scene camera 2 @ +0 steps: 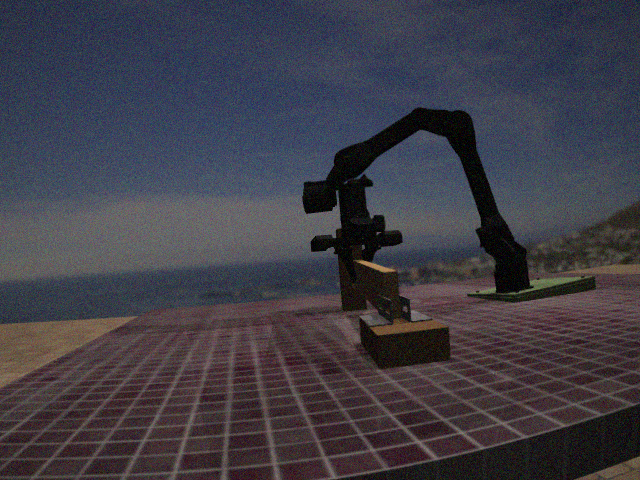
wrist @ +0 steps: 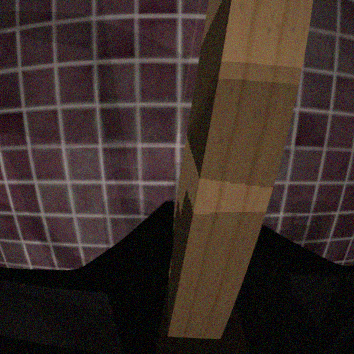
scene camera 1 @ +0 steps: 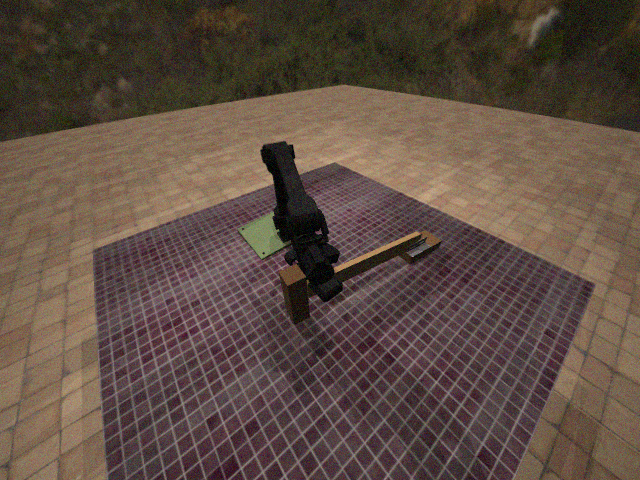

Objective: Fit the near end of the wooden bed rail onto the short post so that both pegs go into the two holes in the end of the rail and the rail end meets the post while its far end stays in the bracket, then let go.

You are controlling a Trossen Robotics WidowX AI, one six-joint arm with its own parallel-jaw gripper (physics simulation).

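Where they show: gripper, between the fingertips: (wrist: 194, 209) (scene camera 1: 315, 289); arm's base, origin of its link: (scene camera 2: 514, 290) (scene camera 1: 287, 234).
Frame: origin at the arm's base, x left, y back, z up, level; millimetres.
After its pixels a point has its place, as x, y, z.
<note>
The wooden bed rail (scene camera 1: 377, 257) @[164, -335, 68] (scene camera 2: 382, 283) @[339, -339, 65] (wrist: 245, 125) @[-16, -321, 91] runs from the gripper to the metal bracket (scene camera 1: 417, 249) @[346, -352, 22] (scene camera 2: 404, 308) @[361, -319, 33], where its far end stands between the upright plates. My gripper (scene camera 2: 356, 266) (wrist: 194, 209) @[-58, -321, 47] points down and is shut on the rail close to its near end, beside the short post (scene camera 1: 295, 297) @[-133, -356, 107] (scene camera 2: 352, 300) @[-99, -337, 7]. The post stands upright. In scene camera 1 the gripper covers the near end of the rail. The pegs, the holes and any gap between rail end and post are hidden. In the wrist view the near end fades into a dark area at the bottom.
The bracket sits on a low wooden block (scene camera 1: 432, 241) @[429, -351, 20] (scene camera 2: 408, 345) @[462, -336, 6]. The arm's base stands on a green plate (scene camera 1: 261, 238) @[-96, 38, -1] (scene camera 2: 563, 285) @[62, 86, 3], away from the rail. A purple tiled mat (scene camera 1: 361, 392) @[-94, -586, -16] (scene camera 2: 232, 408) @[559, -508, -16] lies under the parts.
</note>
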